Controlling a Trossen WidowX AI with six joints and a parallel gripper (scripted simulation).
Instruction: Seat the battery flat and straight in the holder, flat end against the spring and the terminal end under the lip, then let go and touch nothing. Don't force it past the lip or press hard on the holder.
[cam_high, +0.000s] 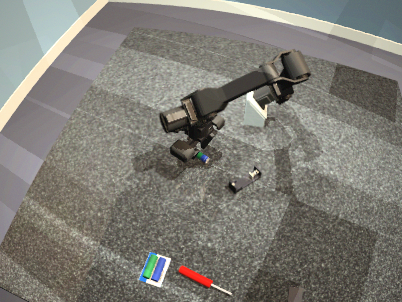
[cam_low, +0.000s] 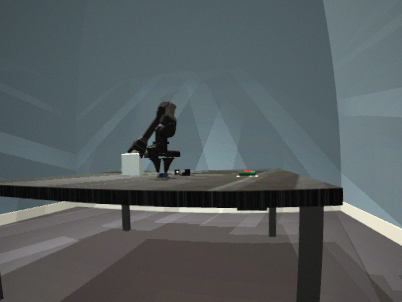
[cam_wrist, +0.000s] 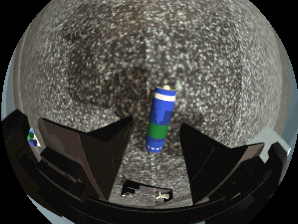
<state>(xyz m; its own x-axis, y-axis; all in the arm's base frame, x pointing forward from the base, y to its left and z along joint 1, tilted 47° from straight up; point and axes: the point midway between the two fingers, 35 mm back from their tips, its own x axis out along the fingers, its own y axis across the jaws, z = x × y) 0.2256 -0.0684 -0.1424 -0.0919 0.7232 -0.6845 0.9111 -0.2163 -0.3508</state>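
My gripper tip is 1 cm above the battery. Also, from my gripper tip: red-handled screwdriver 40 cm ahead, 13 cm to the left, 1 cm below.
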